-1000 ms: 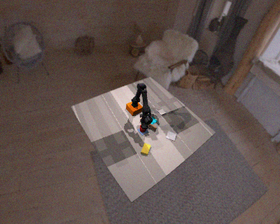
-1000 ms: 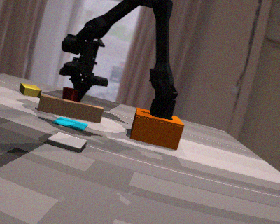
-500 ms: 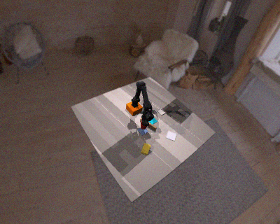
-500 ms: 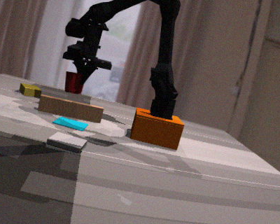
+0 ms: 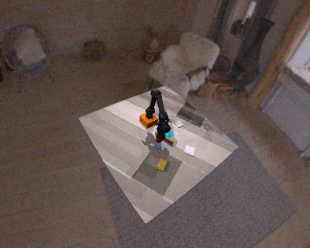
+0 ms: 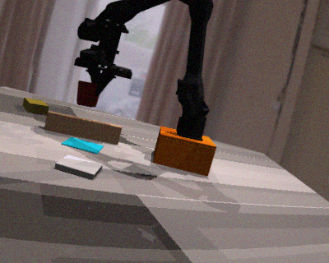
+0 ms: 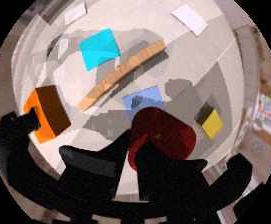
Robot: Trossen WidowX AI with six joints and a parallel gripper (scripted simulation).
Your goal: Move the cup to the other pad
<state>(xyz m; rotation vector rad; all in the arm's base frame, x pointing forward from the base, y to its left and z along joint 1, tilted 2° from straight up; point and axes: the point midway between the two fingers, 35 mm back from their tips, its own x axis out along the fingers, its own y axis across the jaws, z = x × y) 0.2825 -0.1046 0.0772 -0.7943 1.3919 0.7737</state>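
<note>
The cyan pad is 2 cm behind my gripper tip, 18 cm to the left of it and 12 cm below it. Round my gripper tip: yellow block: 22 cm ahead, 14 cm to the right, 10 cm below; wooden bar: 8 cm to the left, 10 cm below.
</note>
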